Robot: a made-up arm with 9 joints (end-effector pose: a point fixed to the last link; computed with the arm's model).
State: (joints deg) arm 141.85 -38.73 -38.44 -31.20 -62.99 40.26 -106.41 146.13 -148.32
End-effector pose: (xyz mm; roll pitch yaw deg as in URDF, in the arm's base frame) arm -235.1 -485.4 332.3 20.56 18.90 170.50
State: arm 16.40 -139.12 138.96 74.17 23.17 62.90 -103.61 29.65 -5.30
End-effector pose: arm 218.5 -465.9 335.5 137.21 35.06 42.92
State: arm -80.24 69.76 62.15 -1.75 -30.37 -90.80 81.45 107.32 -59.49
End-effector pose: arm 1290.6 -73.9 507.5 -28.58 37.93 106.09
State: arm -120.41 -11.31 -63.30 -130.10 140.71 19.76 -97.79 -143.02 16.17
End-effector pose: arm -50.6 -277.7 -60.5 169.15 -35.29 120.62
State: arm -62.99 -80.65 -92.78 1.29 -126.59 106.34 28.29 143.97 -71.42
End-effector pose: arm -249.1 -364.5 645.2 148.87 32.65 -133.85
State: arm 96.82 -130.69 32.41 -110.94 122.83 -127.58 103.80 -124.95 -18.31
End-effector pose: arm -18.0 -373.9 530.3 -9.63 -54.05 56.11
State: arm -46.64 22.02 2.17 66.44 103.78 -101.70 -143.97 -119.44 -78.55
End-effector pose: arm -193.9 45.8 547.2 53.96 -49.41 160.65
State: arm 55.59 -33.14 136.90 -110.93 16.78 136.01 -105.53 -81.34 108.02
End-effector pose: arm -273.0 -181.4 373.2 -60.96 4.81 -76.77
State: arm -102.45 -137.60 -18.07 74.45 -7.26 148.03 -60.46 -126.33 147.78
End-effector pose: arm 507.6 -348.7 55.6 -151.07 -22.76 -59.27
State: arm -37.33 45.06 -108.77 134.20 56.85 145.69 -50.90 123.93 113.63
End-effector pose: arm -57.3 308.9 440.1 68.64 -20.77 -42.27
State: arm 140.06 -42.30 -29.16 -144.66 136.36 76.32 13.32 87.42 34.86
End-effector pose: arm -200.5 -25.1 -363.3 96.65 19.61 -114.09
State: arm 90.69 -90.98 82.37 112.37 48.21 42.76 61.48 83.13 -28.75
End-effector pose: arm -761.7 -1064.8 -84.2 -24.99 64.17 -23.15
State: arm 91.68 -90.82 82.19 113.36 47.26 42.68 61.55 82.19 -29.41
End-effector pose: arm -769.3 -1056.4 -108.8 -21.99 64.91 -20.87
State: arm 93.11 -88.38 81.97 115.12 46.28 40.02 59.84 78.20 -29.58
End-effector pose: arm -758.9 -1047.1 -173.5 -5.78 70.47 -3.89
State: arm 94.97 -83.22 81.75 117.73 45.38 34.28 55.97 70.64 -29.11
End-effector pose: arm -715.3 -1034.5 -289.9 44.87 72.71 50.93
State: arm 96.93 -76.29 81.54 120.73 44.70 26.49 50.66 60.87 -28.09
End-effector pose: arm -631.5 -1005.5 -447.3 79.05 59.48 94.23
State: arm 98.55 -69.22 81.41 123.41 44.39 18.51 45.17 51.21 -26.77
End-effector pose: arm -521.5 -946.1 -609.4 84.45 43.85 113.11
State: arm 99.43 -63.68 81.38 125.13 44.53 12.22 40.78 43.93 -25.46
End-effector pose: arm -423.1 -871.8 -727.4 82.26 33.86 124.37
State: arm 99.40 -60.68 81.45 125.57 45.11 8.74 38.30 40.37 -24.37
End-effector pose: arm -368.7 -823.9 -778.9 80.27 30.01 130.24
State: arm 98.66 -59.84 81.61 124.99 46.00 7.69 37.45 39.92 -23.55
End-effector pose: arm -355.6 -816.2 -780.1 80.40 29.82 132.01
